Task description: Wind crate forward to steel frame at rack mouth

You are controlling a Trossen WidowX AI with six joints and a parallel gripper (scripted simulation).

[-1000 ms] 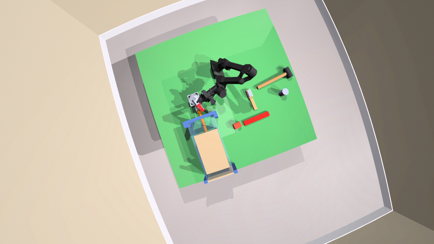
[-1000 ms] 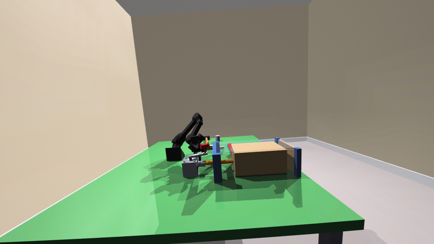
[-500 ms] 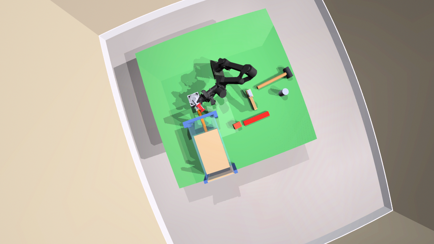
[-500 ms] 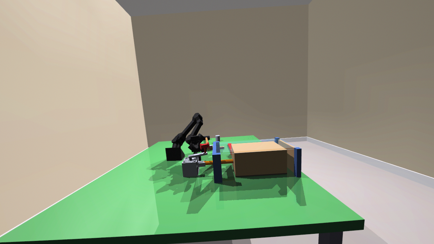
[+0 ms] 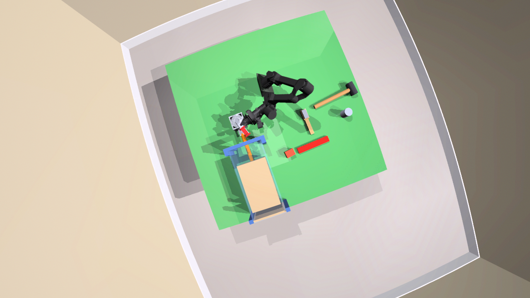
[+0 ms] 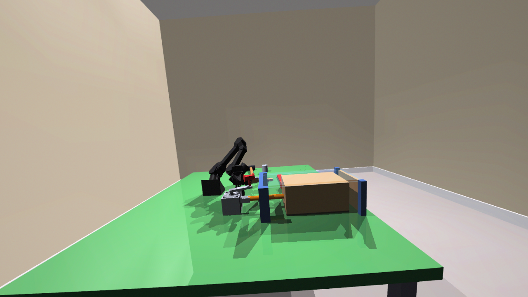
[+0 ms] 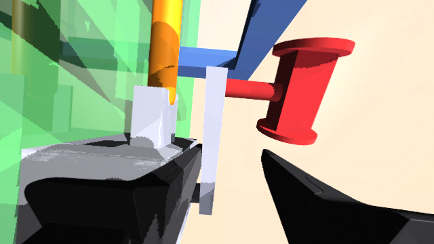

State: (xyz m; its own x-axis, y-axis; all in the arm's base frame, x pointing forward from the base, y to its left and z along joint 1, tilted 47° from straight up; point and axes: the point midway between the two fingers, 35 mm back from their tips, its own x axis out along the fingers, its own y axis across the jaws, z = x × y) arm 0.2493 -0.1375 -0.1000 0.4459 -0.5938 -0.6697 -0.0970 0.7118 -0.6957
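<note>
The winch handle lies 1 cm to the left of my gripper tip, 1 cm below it and 1 cm ahead of it. From my gripper tip the other things lie so: blue steel frame (11 cm ahead, 2 cm below); winch (10 cm below, 6 cm behind, 3 cm to the right); red knob (4 cm ahead, 2 cm to the left, 2 cm above).
</note>
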